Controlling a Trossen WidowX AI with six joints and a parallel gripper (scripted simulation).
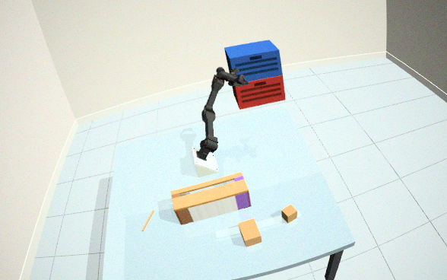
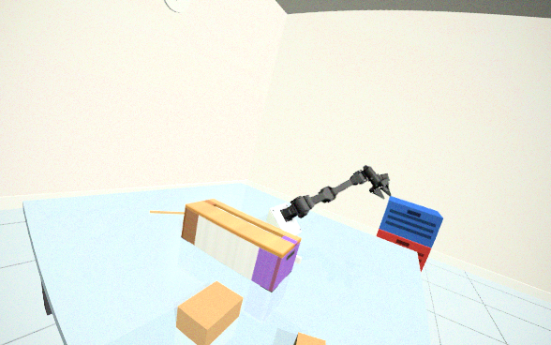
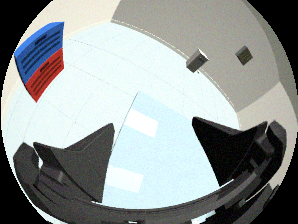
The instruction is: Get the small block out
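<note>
Right now my gripper tip is 77 cm short of the clear-fronted box, 37 cm to the left of it and 18 cm above it. Also, from my gripper tip: tan block: 79 cm ahead, 40 cm to the right, 16 cm below; then thin tan stick: 83 cm ahead, 74 cm to the right, 24 cm below.
</note>
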